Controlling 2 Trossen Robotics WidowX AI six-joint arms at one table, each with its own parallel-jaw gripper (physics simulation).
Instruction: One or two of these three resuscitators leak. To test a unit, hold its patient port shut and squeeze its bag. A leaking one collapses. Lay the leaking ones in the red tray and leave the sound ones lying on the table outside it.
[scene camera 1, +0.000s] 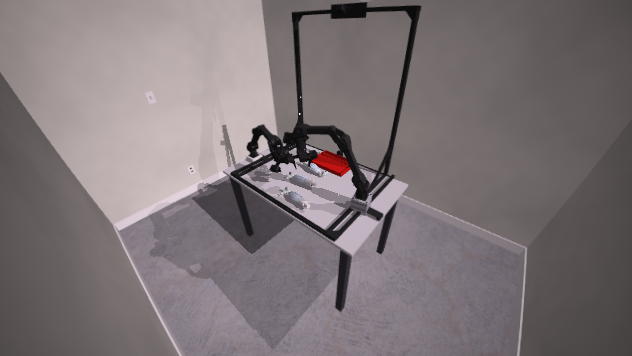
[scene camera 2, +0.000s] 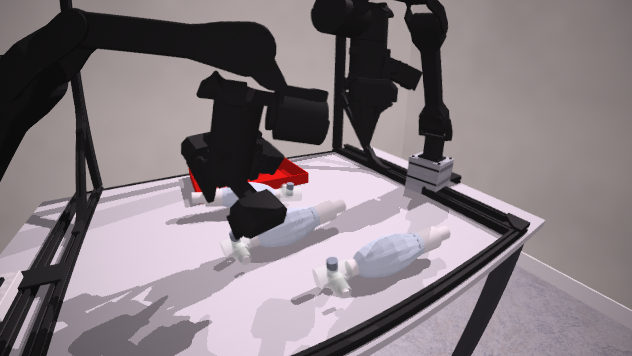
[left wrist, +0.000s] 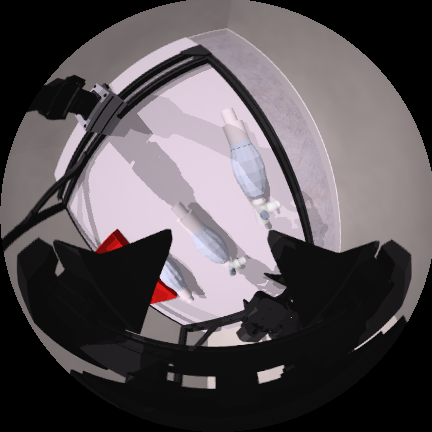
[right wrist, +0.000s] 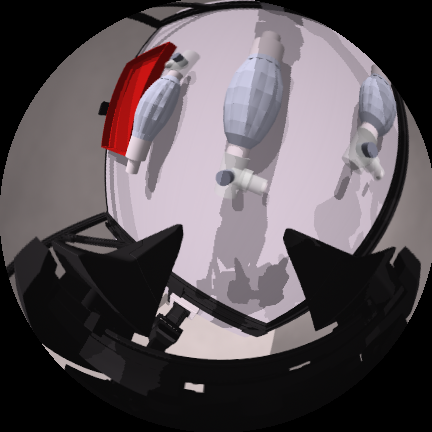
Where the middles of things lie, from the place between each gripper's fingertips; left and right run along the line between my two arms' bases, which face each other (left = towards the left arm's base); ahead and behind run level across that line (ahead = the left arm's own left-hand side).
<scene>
The red tray (scene camera 2: 287, 171) lies 43 cm behind my left hand, 6 cm to the right of it and 20 cm below it.
Now: the red tray 39 cm behind my right hand, 17 cm to the left of it and 9 cm below it.
</scene>
